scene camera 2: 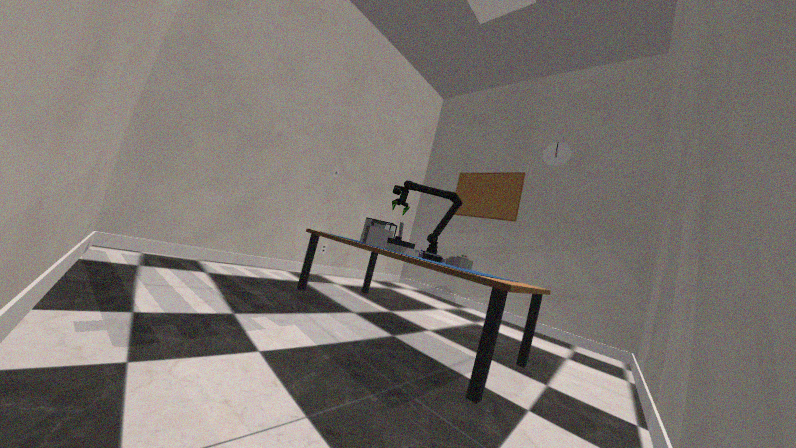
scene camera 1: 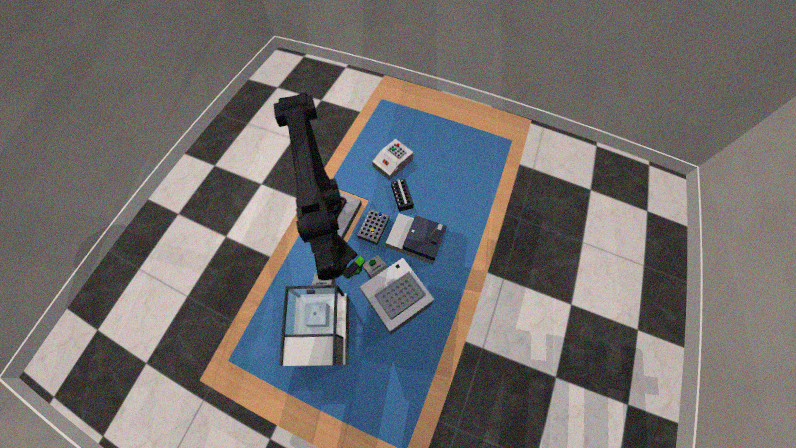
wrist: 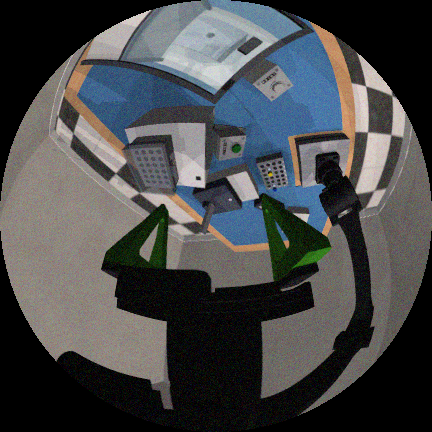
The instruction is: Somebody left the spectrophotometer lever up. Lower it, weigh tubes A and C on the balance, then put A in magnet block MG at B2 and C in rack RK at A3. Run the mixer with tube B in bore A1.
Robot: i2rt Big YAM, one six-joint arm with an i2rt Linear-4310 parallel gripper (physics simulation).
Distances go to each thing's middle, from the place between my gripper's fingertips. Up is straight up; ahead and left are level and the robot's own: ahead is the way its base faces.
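Labels:
You'd find the START button box (wrist: 227,141) 7 cm to the left of my hand and 5 cm ahead of it, and it's 26 cm below it. Then there's the glass-box balance (scene camera 1: 315,330), which is 21 cm to the right of my hand, 5 cm behind it and 19 cm below it.

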